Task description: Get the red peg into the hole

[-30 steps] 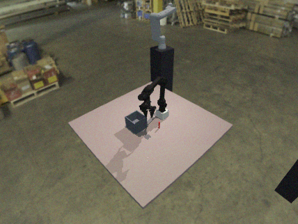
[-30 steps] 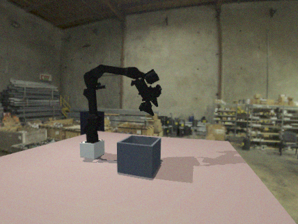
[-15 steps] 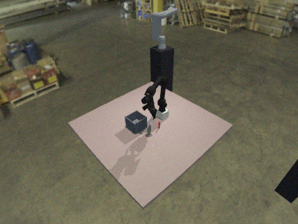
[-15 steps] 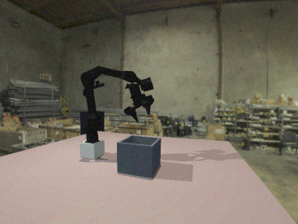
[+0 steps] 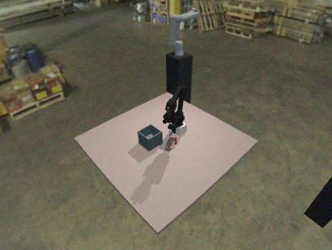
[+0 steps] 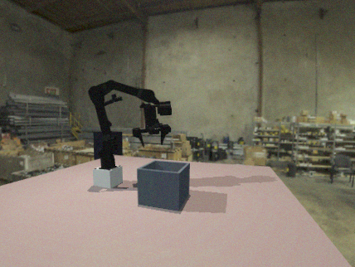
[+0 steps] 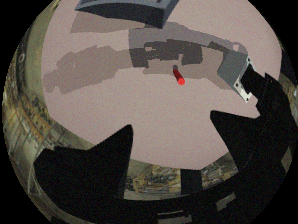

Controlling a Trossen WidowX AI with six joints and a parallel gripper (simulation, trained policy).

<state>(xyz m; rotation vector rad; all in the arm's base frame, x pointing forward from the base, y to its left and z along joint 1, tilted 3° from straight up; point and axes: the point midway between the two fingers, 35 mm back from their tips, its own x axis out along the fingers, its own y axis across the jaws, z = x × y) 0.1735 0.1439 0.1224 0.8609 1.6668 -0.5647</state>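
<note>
Right now the red peg is 14 cm below my gripper tip, 2 cm to the right of it and 2 cm behind it.
</note>
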